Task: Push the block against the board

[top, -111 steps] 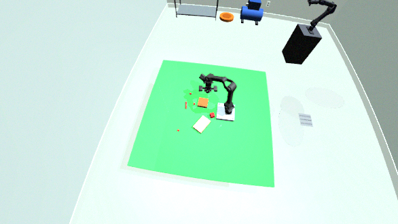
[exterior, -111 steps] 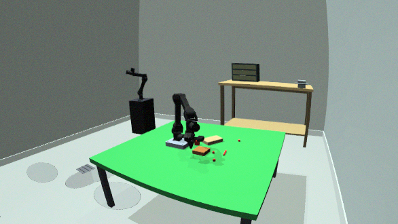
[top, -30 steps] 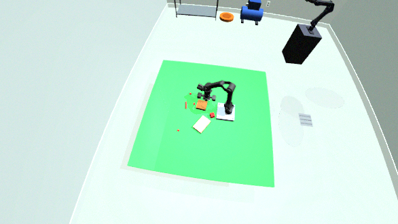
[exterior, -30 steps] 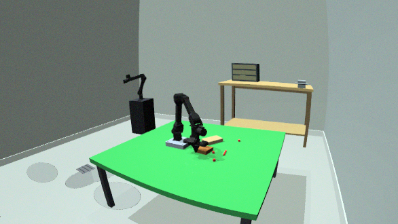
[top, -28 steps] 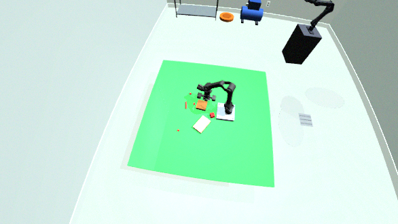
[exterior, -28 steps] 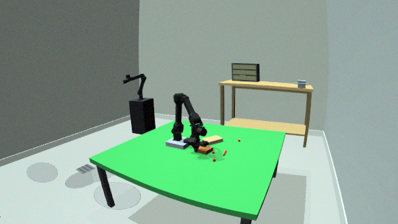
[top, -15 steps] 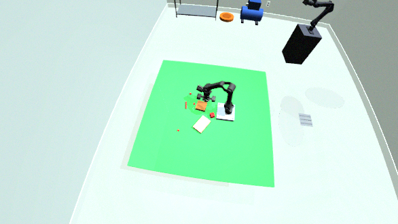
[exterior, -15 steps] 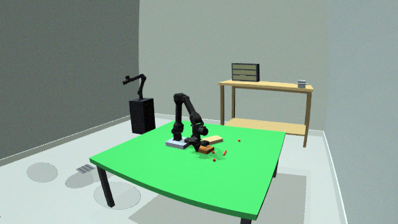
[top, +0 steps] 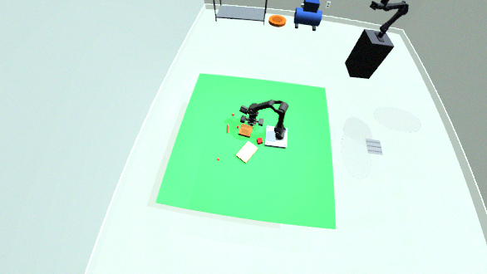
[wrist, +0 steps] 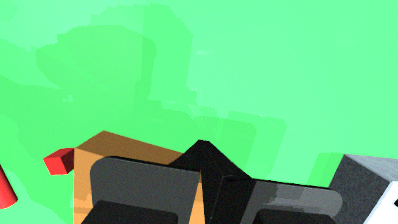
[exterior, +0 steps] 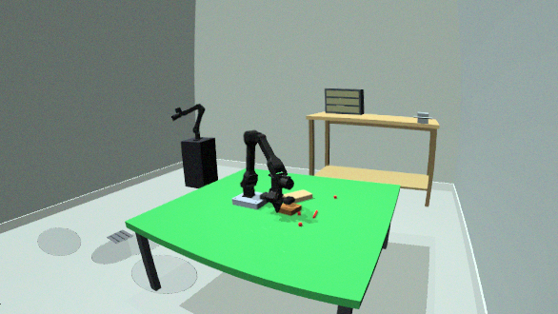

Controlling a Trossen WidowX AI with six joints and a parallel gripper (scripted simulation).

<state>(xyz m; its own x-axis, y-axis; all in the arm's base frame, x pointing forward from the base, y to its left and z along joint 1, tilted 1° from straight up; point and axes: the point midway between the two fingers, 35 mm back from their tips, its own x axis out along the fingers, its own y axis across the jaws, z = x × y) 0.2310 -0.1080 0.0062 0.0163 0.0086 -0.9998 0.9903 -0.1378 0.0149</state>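
Now: the square block 50 mm ahead of my gripper tip, 60 mm to the left of it and 10 mm above it. Round my gripper tip: red cube 70 mm behind, 150 mm to the left, 10 mm above; board 30 mm ahead, 250 mm to the left, 10 mm above.
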